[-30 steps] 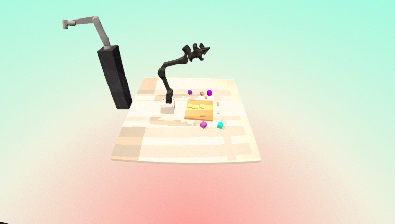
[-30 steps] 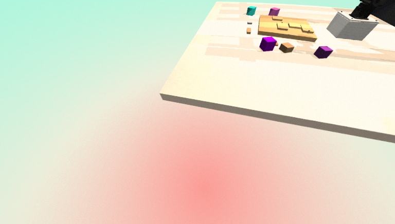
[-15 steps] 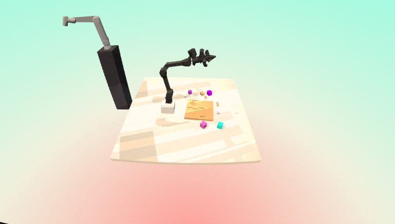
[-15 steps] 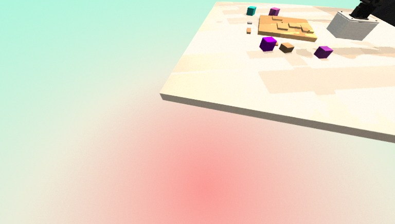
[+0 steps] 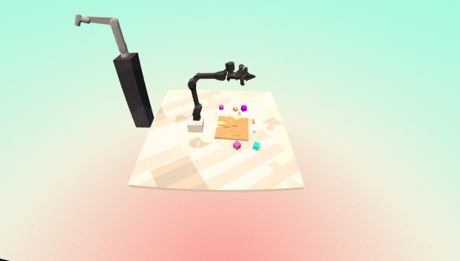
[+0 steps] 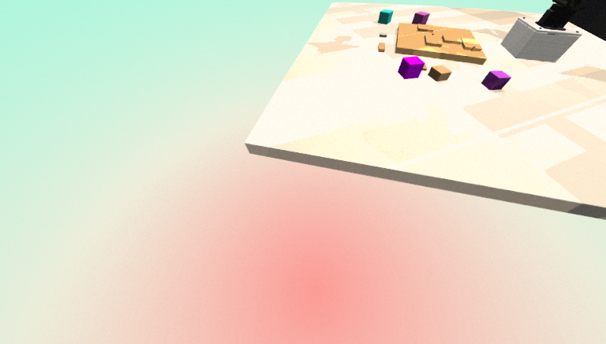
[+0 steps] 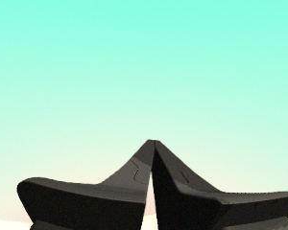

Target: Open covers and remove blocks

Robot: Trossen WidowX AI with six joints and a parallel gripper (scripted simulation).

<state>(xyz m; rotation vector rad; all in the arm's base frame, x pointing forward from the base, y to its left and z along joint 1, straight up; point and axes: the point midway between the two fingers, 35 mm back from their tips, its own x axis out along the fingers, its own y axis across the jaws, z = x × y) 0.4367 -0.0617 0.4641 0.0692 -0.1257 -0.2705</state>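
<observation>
Right now the magenta block is 12 cm behind my gripper tip, 20 cm to the right of it and 54 cm below it. From my gripper tip the other things lie so: small grey piece: 6 cm ahead, 56 cm below; then small orange piece: 7 cm ahead, 13 cm to the left, 56 cm below; then cyan block: 5 cm ahead, 20 cm to the right, 54 cm below.
</observation>
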